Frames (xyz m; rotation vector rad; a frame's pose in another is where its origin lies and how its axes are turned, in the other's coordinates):
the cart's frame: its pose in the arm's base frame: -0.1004 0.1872 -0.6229 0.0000 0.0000 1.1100
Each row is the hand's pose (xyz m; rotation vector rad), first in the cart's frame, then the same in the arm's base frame.
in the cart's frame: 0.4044 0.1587 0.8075 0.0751 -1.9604 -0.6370
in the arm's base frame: -0.0627 0.6200 0.1846 1.0681 -1.5840 0.1065
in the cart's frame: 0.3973 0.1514 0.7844 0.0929 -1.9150 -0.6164
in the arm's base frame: -0.0593 0.6104 0.1615 1.0627 -1.5419 0.1437
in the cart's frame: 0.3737 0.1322 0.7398 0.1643 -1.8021 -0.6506
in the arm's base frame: -0.0526 0.5807 0.1169 1.0626 -1.4097 0.1505
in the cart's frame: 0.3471 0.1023 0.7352 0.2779 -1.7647 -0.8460
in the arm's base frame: -0.0377 0.5436 0.1123 1.1166 -1.2960 -0.0315
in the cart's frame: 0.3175 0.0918 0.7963 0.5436 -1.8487 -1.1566
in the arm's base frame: -0.0414 0.5124 0.1734 1.3293 -1.1892 -0.3843
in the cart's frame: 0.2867 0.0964 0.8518 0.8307 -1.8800 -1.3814
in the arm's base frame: -0.0593 0.4869 0.2289 1.5294 -1.0457 -0.6520
